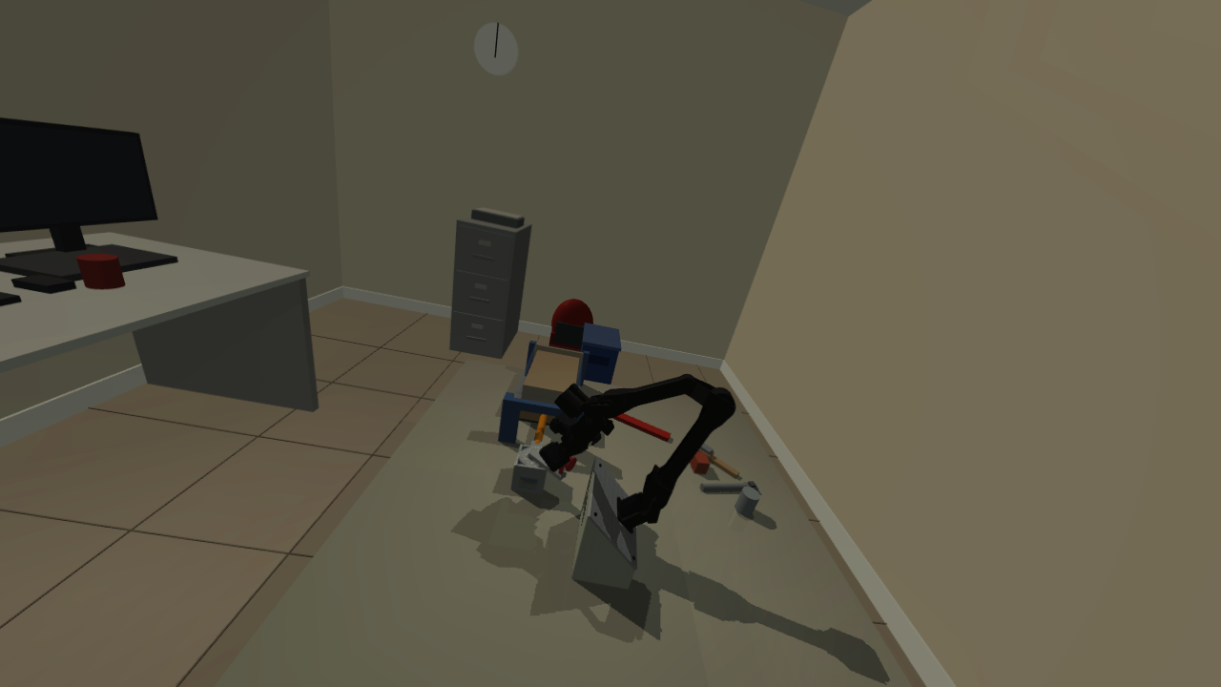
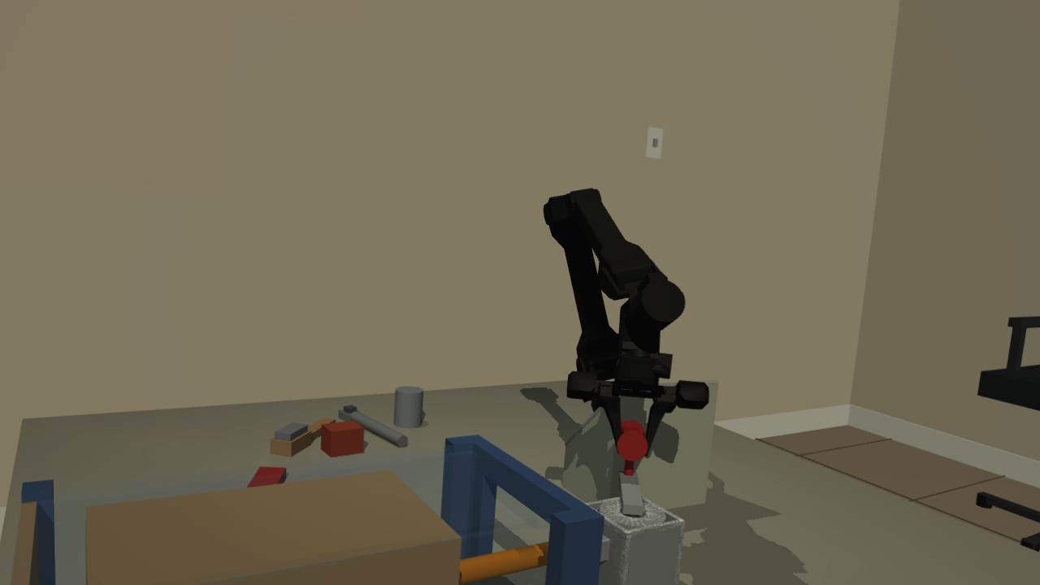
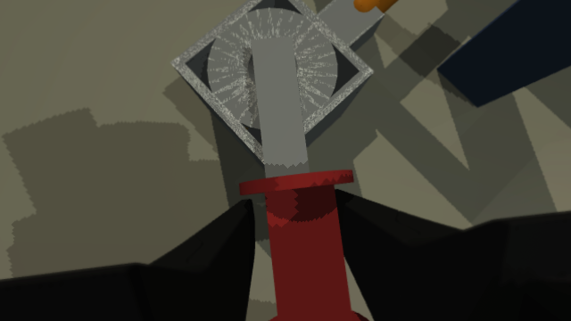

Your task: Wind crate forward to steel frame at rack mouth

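Now: gripper tip 10 mm past the red knob and 20 mm to the left of it. Round my gripper tip: clear-panelled cubby (450 mm ahead, 80 mm to the left, 20 mm below); grey winch (30 mm ahead, 60 mm to the left, 100 mm below); winch handle (10 mm ahead, 20 mm to the left, 30 mm below).
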